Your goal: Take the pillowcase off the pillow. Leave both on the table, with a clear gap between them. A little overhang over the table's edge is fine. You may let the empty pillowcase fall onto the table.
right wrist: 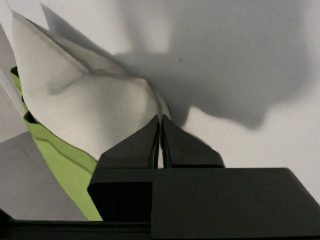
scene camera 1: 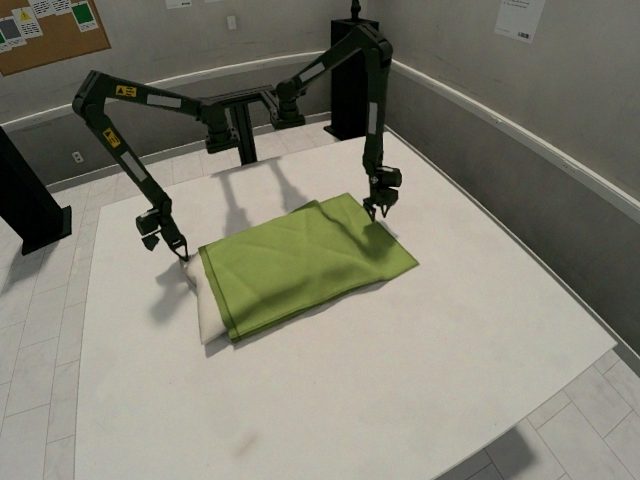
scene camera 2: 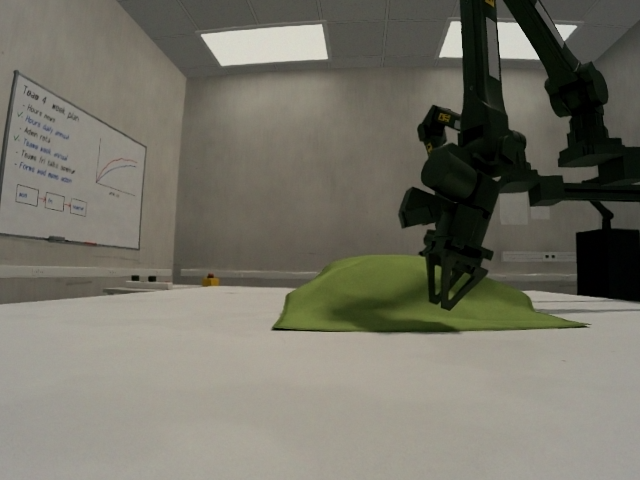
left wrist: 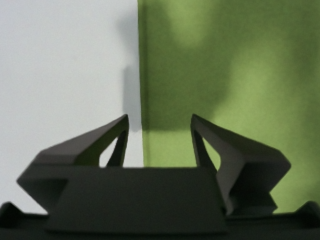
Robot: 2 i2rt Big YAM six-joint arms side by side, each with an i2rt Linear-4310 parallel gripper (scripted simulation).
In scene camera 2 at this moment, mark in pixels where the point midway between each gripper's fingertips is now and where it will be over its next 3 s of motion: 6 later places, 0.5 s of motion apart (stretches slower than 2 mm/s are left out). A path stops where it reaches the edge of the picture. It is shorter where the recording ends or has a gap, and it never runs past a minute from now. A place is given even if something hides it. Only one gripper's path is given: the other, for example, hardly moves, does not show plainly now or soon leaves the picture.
The left gripper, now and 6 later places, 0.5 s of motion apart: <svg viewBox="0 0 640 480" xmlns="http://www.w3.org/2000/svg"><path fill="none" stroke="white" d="M438 306L439 319L438 318L437 320L438 322L437 325L439 327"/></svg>
